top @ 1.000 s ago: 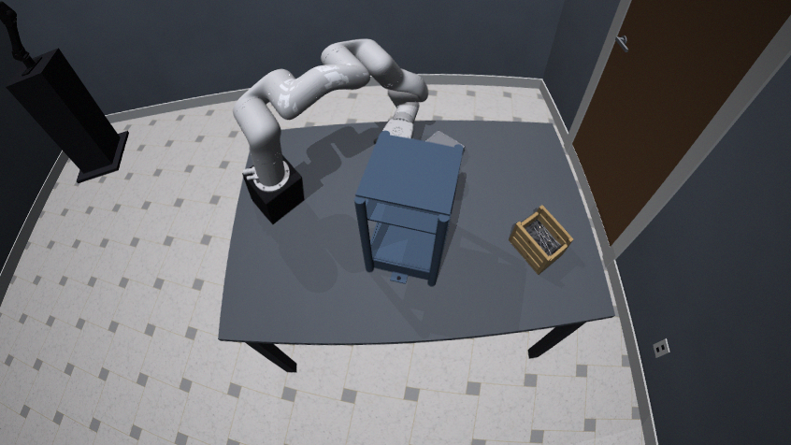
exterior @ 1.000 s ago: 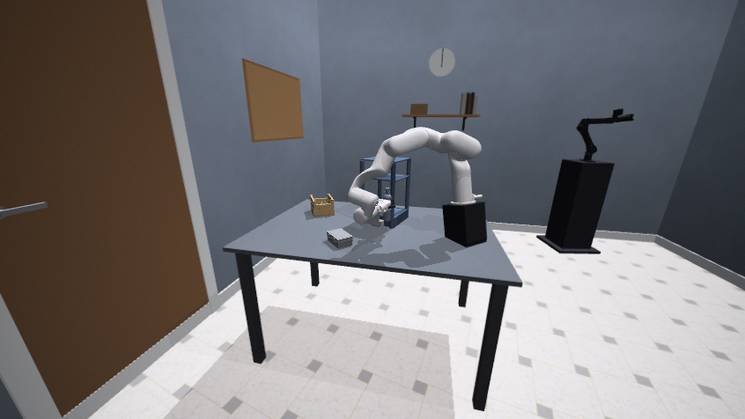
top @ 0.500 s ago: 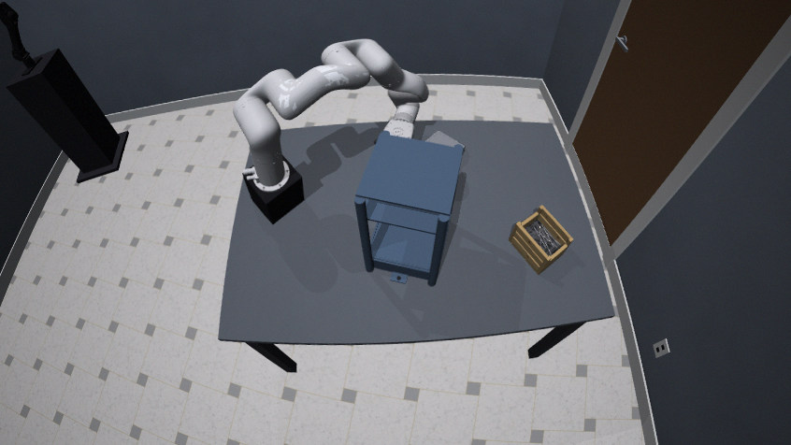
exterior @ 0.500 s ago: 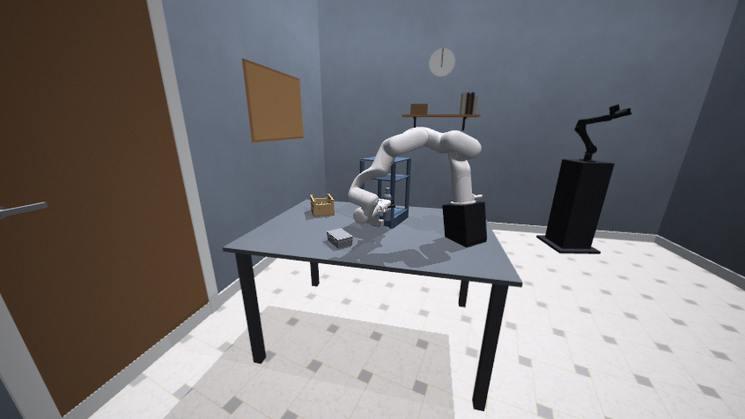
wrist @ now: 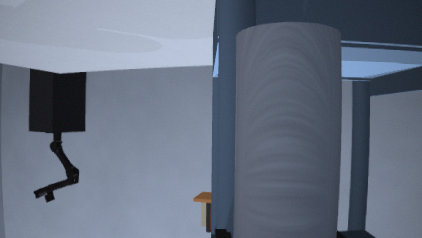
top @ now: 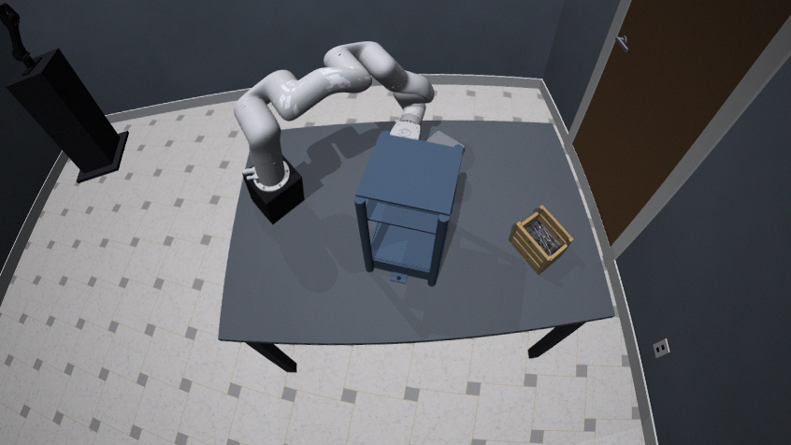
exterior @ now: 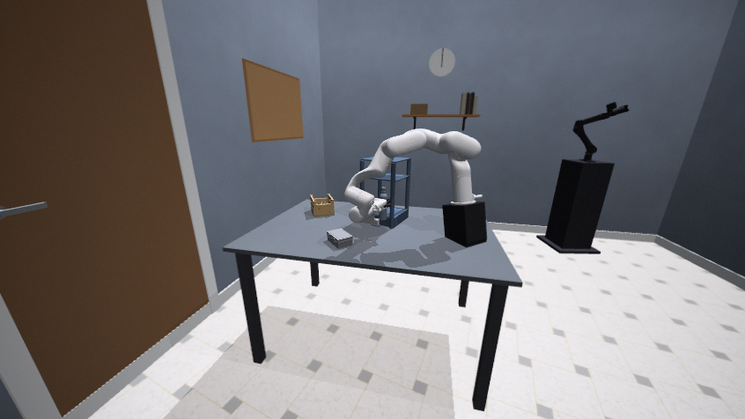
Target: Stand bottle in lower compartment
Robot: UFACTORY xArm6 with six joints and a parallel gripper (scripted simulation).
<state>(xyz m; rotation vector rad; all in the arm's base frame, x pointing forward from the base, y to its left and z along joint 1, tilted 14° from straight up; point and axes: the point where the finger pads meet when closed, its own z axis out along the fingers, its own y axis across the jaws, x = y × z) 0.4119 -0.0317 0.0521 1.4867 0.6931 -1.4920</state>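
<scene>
Right now the blue shelving unit is 20 mm behind my hand, 220 mm to the right of it and 10 mm above it. From my hand the other things lie so: grey box 220 mm ahead, 140 mm to the left, 160 mm below; then bottle 10 mm above; then wooden crate 410 mm ahead, 340 mm to the right, 140 mm below.
</scene>
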